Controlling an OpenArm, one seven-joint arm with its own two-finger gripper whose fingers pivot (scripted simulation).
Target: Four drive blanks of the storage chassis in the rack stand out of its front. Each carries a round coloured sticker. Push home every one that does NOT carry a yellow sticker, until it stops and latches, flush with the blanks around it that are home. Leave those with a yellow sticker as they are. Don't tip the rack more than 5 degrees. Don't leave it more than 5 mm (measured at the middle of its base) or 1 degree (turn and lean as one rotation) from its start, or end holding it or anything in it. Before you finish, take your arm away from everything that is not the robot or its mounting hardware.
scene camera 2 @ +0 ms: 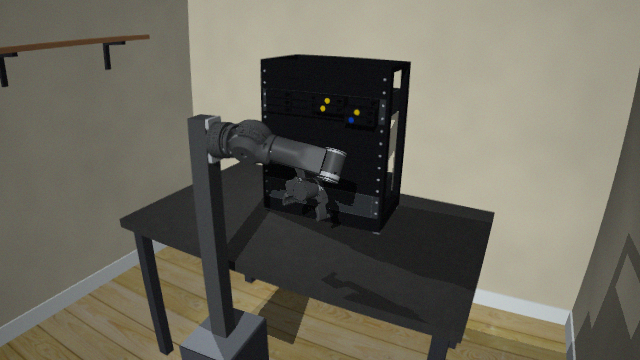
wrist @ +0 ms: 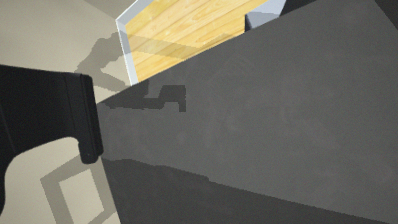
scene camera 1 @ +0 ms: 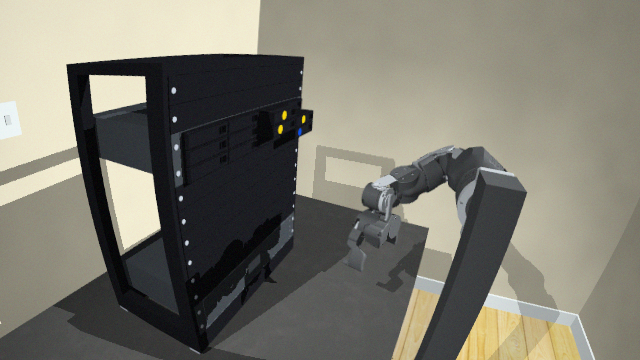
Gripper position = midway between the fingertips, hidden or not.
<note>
I see my gripper (scene camera 2: 305, 211) and an arm post (scene camera 2: 207, 183).
</note>
